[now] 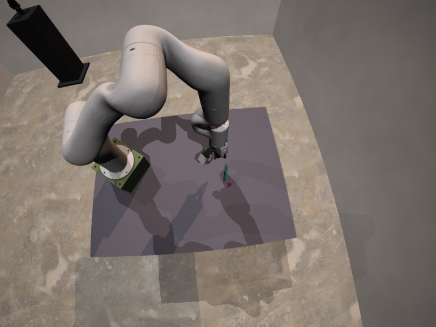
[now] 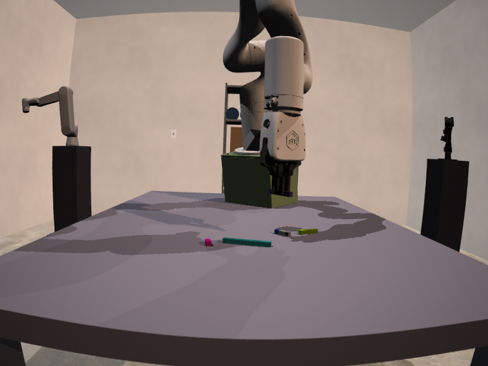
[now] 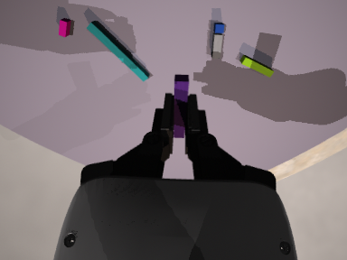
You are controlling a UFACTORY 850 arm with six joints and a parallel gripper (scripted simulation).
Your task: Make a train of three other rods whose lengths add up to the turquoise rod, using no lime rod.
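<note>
The grey rod is 50 mm behind my hand, 20 mm to the left of it and 120 mm below it. From my hand the other things lie so: purple rod (20 mm below); blue rod (60 mm behind, 120 mm below); turquoise rod (40 mm ahead, 70 mm to the right, 120 mm below).
</note>
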